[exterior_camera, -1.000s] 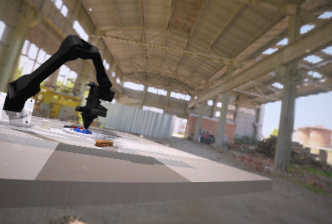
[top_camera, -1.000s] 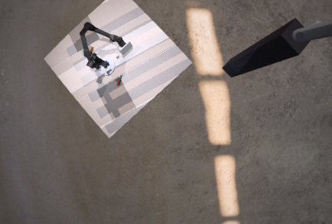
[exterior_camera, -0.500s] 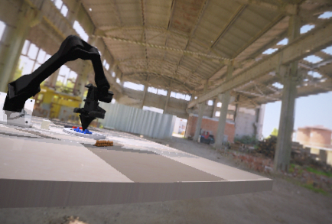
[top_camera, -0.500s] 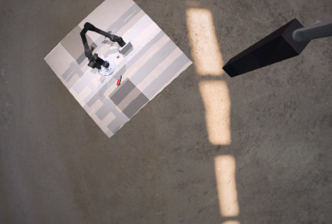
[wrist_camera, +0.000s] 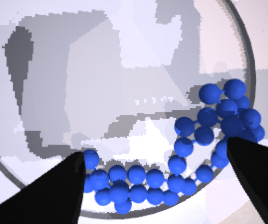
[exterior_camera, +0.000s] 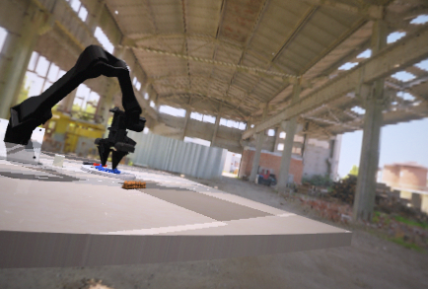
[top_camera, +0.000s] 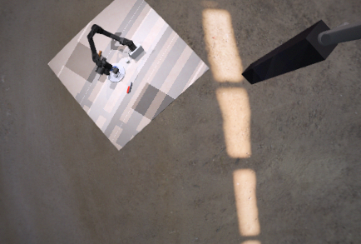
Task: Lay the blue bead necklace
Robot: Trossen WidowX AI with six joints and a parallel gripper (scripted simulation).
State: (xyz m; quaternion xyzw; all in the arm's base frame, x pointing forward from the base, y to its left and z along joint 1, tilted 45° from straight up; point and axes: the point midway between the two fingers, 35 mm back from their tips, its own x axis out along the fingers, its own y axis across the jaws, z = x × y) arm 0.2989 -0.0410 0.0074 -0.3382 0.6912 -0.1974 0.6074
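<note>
Now: the round white bead board 2 cm ahead of my gripper tip, 2 cm to the left of it and 1 cm below it. Round my gripper tip: small white block 16 cm behind, 3 cm to the left, 1 cm below; then red pen-like object 3 cm ahead, 25 cm to the left, 2 cm below.
</note>
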